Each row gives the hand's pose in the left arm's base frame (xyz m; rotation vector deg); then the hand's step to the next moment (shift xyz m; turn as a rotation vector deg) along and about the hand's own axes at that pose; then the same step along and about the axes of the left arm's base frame.
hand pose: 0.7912 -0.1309 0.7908 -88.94 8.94 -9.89
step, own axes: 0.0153 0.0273 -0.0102 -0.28 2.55 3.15
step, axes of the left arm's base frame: 0.0132 -0.0129 -0.0273 0.41 3.17 -2.51
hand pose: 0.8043 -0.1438 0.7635 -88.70 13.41 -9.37
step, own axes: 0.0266 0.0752 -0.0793 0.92 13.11 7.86
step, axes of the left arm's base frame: 0.0026 -0.0820 -0.0769 2.30 7.62 -13.08
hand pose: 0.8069 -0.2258 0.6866 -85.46 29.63 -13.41
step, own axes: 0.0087 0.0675 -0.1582 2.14 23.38 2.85
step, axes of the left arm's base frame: -0.0770 -0.1385 -0.0675 -0.64 3.48 -23.38
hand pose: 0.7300 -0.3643 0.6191 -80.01 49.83 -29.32
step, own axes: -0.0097 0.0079 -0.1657 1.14 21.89 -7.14
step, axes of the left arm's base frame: -0.1359 -0.0956 0.0027 -8.74 -2.25 -21.21
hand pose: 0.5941 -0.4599 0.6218 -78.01 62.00 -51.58
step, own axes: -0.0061 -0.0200 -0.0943 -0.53 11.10 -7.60
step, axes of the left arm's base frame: -0.0895 -0.0227 0.0285 -8.54 -1.25 -10.33
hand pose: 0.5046 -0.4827 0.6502 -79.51 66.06 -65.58
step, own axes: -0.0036 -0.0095 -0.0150 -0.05 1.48 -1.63
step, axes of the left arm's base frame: -0.0144 0.0028 0.0106 -1.75 -0.25 -1.32
